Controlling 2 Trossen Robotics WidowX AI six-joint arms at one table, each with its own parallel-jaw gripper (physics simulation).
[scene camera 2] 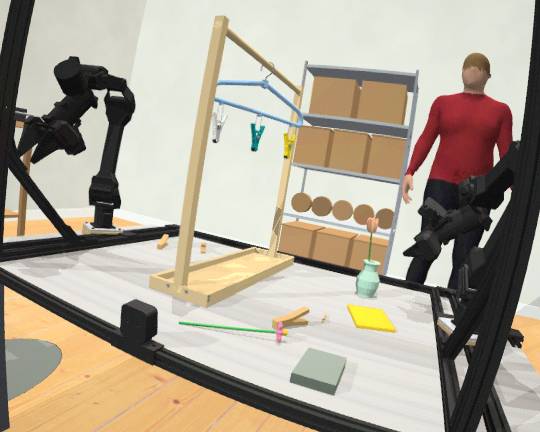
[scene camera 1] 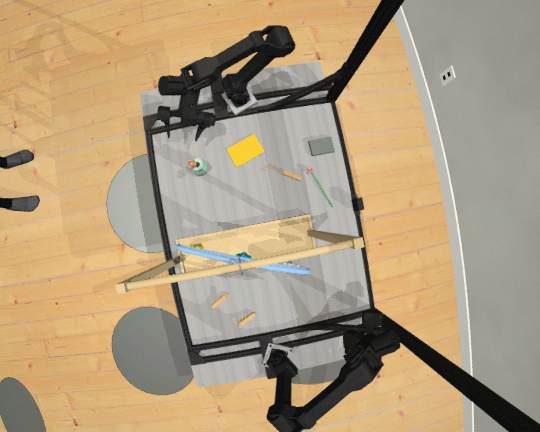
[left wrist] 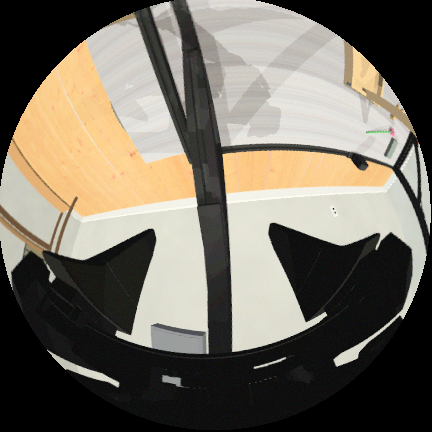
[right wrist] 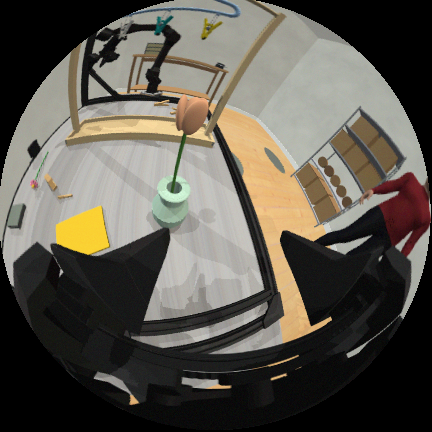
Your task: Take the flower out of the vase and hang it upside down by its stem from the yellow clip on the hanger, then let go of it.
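Seen in the pictures: left gripper, fingertip midpoint: [scene camera 2: 24, 159] [scene camera 1: 378, 333] [left wrist: 212, 231]; right gripper, fingertip midpoint: [scene camera 2: 409, 246] [scene camera 1: 182, 139] [right wrist: 227, 235]; left arm's base at its link origin: [scene camera 2: 102, 226] [scene camera 1: 277, 357] [right wrist: 151, 91]; right arm's base at its link origin: [scene camera 1: 239, 97].
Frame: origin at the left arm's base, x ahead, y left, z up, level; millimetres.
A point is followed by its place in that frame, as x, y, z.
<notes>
The orange flower [scene camera 1: 192, 164] @(599, 461, 161) [scene camera 2: 372, 225] @(610, 453, 147) [right wrist: 192, 114] @(615, 470, 152) stands upright, its green stem in the mint vase [scene camera 1: 200, 168] @(606, 457, 56) [scene camera 2: 368, 281] @(633, 450, 11) [right wrist: 170, 207] @(633, 480, 34). The yellow clip [scene camera 1: 198, 246] @(380, 346, 316) [scene camera 2: 288, 145] @(384, 341, 311) [right wrist: 211, 29] hangs from the blue hanger [scene camera 1: 287, 269] @(399, 126, 426) [scene camera 2: 250, 109] @(396, 191, 372), at its right end in scene camera 2, beside teal and white clips. My right gripper [scene camera 1: 183, 137] @(678, 536, 109) [right wrist: 227, 235] @(678, 536, 109) is open and empty, apart from the vase and above it in scene camera 1; in its wrist view the vase is left of centre, beyond the fingertips. My left gripper [scene camera 2: 26, 157] @(235, -263, 184) [left wrist: 212, 231] @(235, -263, 184) is open and empty, far from the vase.
The wooden rack [scene camera 1: 150, 281] @(308, 393, 500) [scene camera 2: 198, 150] @(505, 9, 250) holds the hanger. A yellow pad [scene camera 1: 245, 150] @(728, 332, -27) [scene camera 2: 371, 318] @(736, 324, -26) [right wrist: 82, 231] @(718, 339, -26) lies near the vase. A grey block [scene camera 1: 321, 146] @(824, 59, -18) [scene camera 2: 319, 370] @(838, 43, -17), a green stick [scene camera 1: 321, 190] @(662, 11, -23) [scene camera 2: 225, 327] @(664, 10, -23) with a pink end and wooden pieces [scene camera 1: 291, 175] @(681, 140, -12) lie on the table.
</notes>
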